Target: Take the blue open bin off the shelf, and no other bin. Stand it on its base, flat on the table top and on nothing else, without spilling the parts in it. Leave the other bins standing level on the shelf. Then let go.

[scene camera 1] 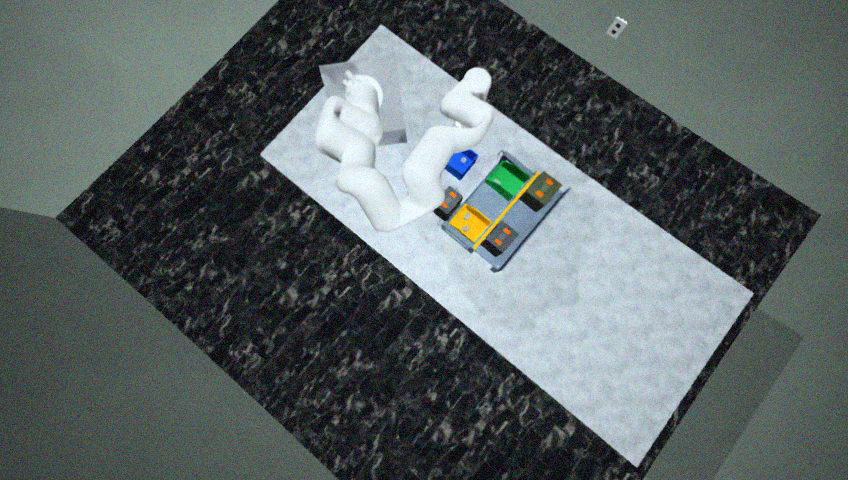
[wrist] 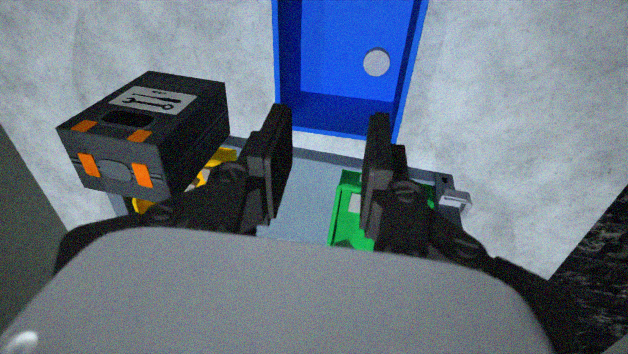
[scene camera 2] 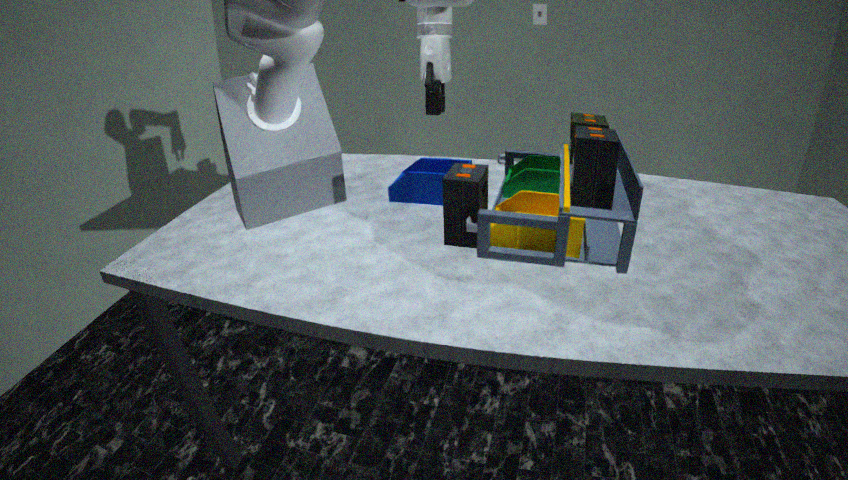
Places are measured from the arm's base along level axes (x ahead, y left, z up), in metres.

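Where they show: gripper, fingertip midpoint: [wrist: 329, 138] [scene camera 2: 435, 113]; arm's base, link origin: [scene camera 1: 364, 94] [scene camera 2: 273, 108].
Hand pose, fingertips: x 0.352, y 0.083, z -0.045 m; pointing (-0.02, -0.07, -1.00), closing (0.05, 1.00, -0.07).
Things, the pixels of their top centre, and the offset from my fingertips. "*": a spot on its surface instead. Level surfaces: height alone.
- blue bin, top centre: [wrist: 344, 29] [scene camera 2: 430, 165] [scene camera 1: 452, 151] 0.010 m right, 0.014 m back, 0.118 m down
- table top, surface height: 0.193 m down
- pale round part, top centre: [wrist: 376, 63] [scene camera 1: 463, 159] 0.012 m left, 0.029 m ahead, 0.180 m down
- yellow bin, top centre: [scene camera 2: 538, 202] [scene camera 1: 475, 225] 0.203 m right, 0.221 m ahead, 0.112 m down
- green bin, top centre: [wrist: 368, 272] [scene camera 2: 543, 162] [scene camera 1: 513, 180] 0.028 m left, 0.241 m ahead, 0.112 m down
- black case, top centre: [wrist: 115, 170] [scene camera 2: 466, 170] [scene camera 1: 448, 199] 0.193 m right, 0.089 m ahead, 0.062 m down
- shelf's yellow bar, surface spot: [scene camera 2: 565, 178] * 0.151 m right, 0.273 m ahead, 0.082 m down
The blue bin [scene camera 1: 470, 155] [scene camera 2: 416, 187] [wrist: 335, 60] stands upright on its base on the table top [scene camera 2: 357, 285], apart from the shelf [scene camera 1: 490, 203] [scene camera 2: 561, 240] [wrist: 300, 200]. A pale round part [scene camera 1: 464, 160] [wrist: 376, 61] lies in it; part of the bin is cut off in the wrist view. The yellow bin [scene camera 1: 468, 223] [scene camera 2: 529, 205] and green bin [scene camera 1: 507, 178] [scene camera 2: 535, 179] [wrist: 345, 220] sit on the shelf and look level. My gripper [scene camera 2: 435, 111] [wrist: 329, 138] is partly open and empty, in the air well above the blue bin. The arm hides it in scene camera 1.
A black case [scene camera 1: 448, 202] [scene camera 2: 464, 208] [wrist: 195, 130] with orange marks stands on the table between the blue bin and the shelf's yellow-bin end. Two more cases [scene camera 1: 544, 191] [scene camera 1: 499, 239] [scene camera 2: 595, 172] stand behind the shelf's yellow bar [scene camera 1: 505, 211] [scene camera 2: 565, 178]. The grey arm pedestal [scene camera 2: 285, 178] is at the left.
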